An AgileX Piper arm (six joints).
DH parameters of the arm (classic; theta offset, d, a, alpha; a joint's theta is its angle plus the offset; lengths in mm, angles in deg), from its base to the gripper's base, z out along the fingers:
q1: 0 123 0 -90
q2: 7.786 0 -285 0
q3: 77.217 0 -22 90
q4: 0 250.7 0 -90
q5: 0 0 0 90
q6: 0 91 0 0
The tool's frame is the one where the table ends.
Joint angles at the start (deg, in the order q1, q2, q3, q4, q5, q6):
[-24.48, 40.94, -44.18, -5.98, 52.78, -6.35]
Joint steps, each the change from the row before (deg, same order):
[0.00, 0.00, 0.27, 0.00, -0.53, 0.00]
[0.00, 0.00, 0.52, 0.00, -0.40, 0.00]
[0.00, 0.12, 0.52, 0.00, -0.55, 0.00]
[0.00, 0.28, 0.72, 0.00, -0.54, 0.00]
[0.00, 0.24, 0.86, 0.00, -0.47, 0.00]
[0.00, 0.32, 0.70, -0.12, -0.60, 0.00]
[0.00, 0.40, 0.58, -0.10, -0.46, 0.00]
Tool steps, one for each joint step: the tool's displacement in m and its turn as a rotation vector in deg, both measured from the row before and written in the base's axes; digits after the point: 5 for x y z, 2 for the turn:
[0.00053, -0.00018, -0.00086, -0.11, -0.23, 0.05]
[0.00036, -0.00012, -0.00237, 0.05, 0.11, 0.04]
[0.00088, -0.00034, -0.00246, 0.03, 0.09, 0.06]
[0.00130, -0.00053, -0.00391, 0.19, 0.42, 0.06]
[0.00099, -0.00040, -0.00468, 0.26, 0.58, 0.05]
[0.00129, -0.00068, -0.00384, 0.06, 0.44, 0.05]
[0.00138, -0.00070, -0.00354, 0.12, 0.52, 0.04]

